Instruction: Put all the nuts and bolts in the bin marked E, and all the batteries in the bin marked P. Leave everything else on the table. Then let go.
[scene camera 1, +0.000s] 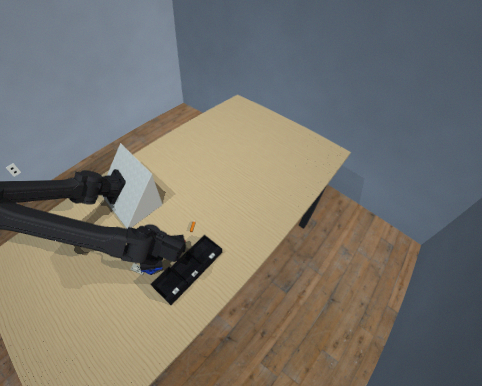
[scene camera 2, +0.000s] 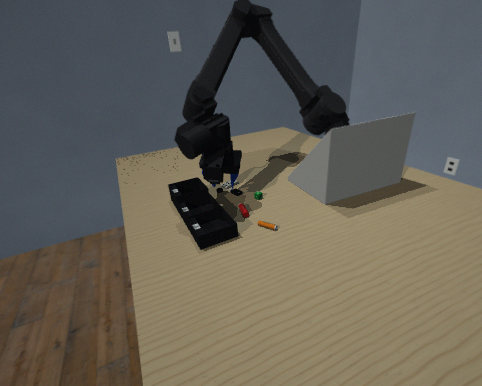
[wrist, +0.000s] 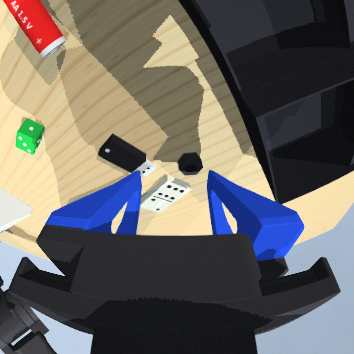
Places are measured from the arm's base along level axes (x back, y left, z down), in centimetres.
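Pixels of known places: gripper, fingertip midpoint: (scene camera 1: 149, 267) (scene camera 2: 223, 186) (wrist: 173, 177); arm's base, origin of the base link: (scene camera 1: 115, 186) (scene camera 2: 348, 151).
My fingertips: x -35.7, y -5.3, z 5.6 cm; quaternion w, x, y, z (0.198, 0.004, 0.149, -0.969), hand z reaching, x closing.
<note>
Ahead of a thing's pixels: the offset from my fingertips to its top centre.
My gripper (scene camera 2: 223, 187) (wrist: 173, 177) is open and empty, low over the table beside the black three-compartment bin tray @(dx -8.6, dy +10.3, dz -2.9 cm) (scene camera 1: 185, 284) (scene camera 2: 220, 239) (wrist: 295, 85). Its label letters are too small to read. A black hex nut @(dx -1.2, dy -0.6, dz +0.9 cm) (scene camera 2: 220, 190) (wrist: 190, 164) lies just beyond the fingertips, nearer the right-hand finger in the wrist view. A red AA battery @(dx +1.6, dy +13.1, dz +0.3 cm) (scene camera 2: 243, 210) (wrist: 35, 25) lies on the table near the tray. An orange battery-like cylinder @(dx +4.5, dy +21.4, dz +0.7 cm) (scene camera 1: 192, 226) (scene camera 2: 268, 225) lies farther from the gripper. The arm hides part of the area in scene camera 1.
A white domino @(dx +2.6, dy -3.7, dz +1.0 cm) (scene camera 1: 136, 268) (wrist: 165, 194) lies between and below the fingers in the wrist view. A black USB stick @(dx +2.6, dy +2.0, dz +1.0 cm) (scene camera 2: 236, 192) (wrist: 122, 153) lies beside it. A green die @(dx +7.4, dy +7.8, dz +0.1 cm) (scene camera 2: 258, 195) (wrist: 30, 136) sits farther left. A large pale wedge (scene camera 1: 131, 190) (scene camera 2: 367, 160) stands behind, by the arm.
</note>
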